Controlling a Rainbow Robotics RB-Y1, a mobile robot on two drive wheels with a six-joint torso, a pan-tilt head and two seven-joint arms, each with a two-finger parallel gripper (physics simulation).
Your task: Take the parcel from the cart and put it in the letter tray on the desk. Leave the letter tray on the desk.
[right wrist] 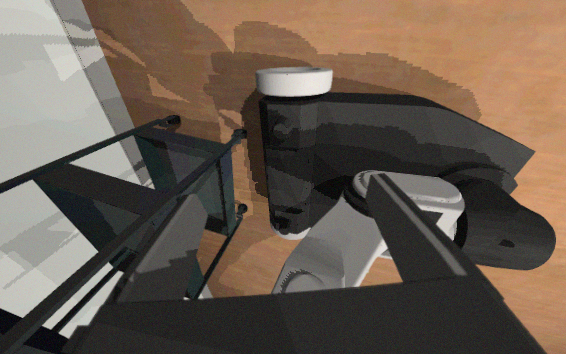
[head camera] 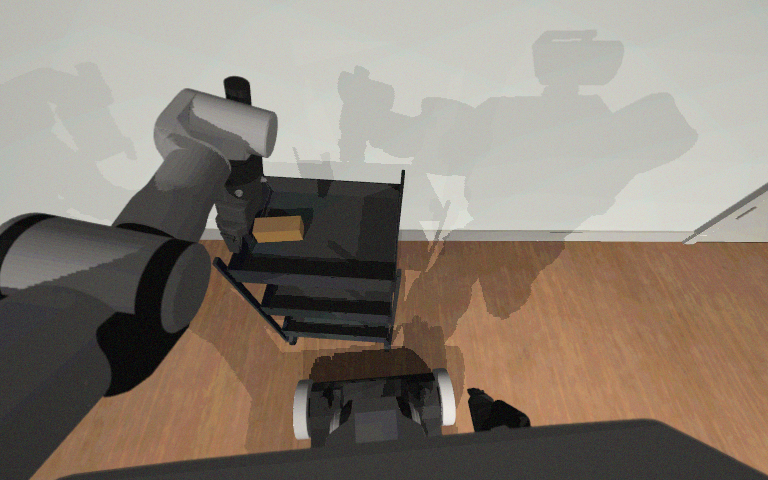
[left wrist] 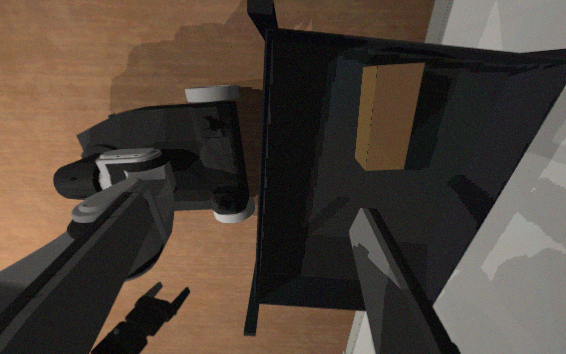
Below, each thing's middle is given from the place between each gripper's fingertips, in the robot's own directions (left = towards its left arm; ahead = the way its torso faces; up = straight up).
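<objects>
My right gripper is 14 cm below the brown cardboard parcel [head camera: 288, 228], and it is also 50 cm short of the parcel and 50 cm to the right of it. As for my left hand, the parcel lies 21 cm below it and 15 cm ahead of it.
</objects>
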